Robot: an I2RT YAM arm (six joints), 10 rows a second.
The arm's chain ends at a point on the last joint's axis. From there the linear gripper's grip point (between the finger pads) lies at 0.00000 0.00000 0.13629 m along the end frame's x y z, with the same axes.
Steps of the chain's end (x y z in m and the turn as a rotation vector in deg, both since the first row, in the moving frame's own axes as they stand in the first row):
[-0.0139, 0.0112, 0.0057, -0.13, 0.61, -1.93]
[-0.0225, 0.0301, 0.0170, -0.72, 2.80, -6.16]
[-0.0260, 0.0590, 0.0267, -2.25, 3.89, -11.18]
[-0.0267, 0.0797, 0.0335, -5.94, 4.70, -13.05]
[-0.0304, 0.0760, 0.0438, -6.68, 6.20, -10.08]
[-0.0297, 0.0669, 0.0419, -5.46, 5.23, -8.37]
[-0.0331, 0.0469, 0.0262, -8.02, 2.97, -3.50]
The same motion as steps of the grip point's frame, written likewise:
[-0.0124, 0.0115, 0.0057, -0.13, 0.61, -1.93]
[-0.0158, 0.0315, 0.0168, -0.72, 2.80, -6.16]
[-0.0163, 0.0634, 0.0263, -2.25, 3.89, -11.18]
[-0.0140, 0.0924, 0.0323, -5.94, 4.70, -13.05]
[-0.0144, 0.0904, 0.0421, -6.68, 6.20, -10.08]
[-0.0164, 0.0789, 0.0407, -5.46, 5.23, -8.37]
[-0.0255, 0.0657, 0.0247, -8.02, 2.97, -3.50]

